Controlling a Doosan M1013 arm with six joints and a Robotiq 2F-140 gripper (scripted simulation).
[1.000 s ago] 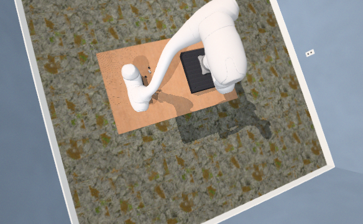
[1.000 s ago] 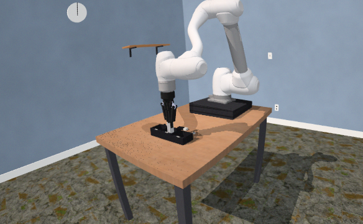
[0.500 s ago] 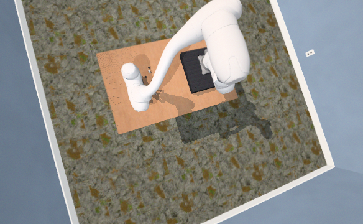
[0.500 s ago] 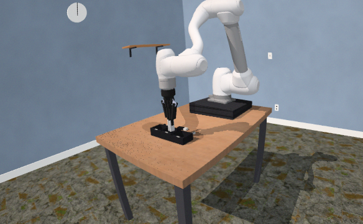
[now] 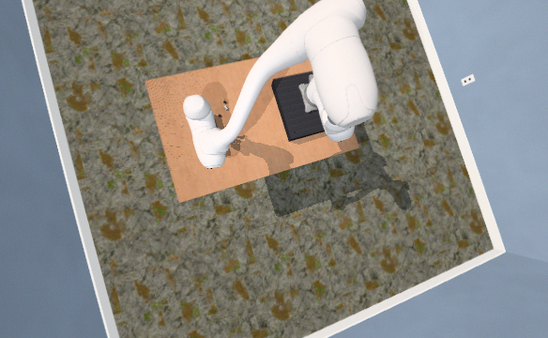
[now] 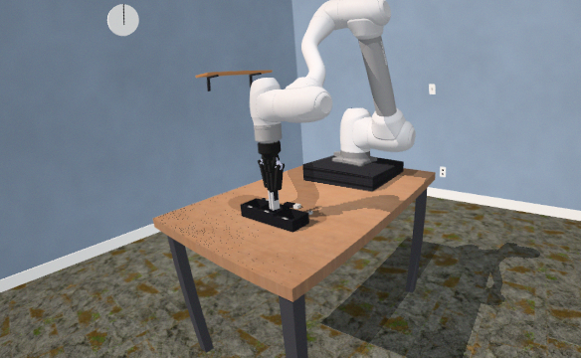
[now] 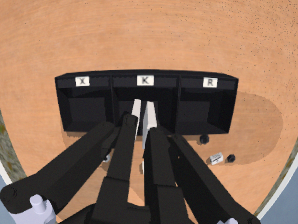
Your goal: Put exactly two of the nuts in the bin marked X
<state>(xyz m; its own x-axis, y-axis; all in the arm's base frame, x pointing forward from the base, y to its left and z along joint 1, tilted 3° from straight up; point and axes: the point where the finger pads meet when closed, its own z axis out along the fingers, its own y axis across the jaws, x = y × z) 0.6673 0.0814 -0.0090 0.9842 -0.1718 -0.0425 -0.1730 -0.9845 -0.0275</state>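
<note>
Now: the black bin row 1 cm ahead of my hand and 5 cm below it. Round my hand: white piece: 11 cm behind, 15 cm to the right, 7 cm below; pale nut: 11 cm behind, 7 cm to the left, 7 cm below.
</note>
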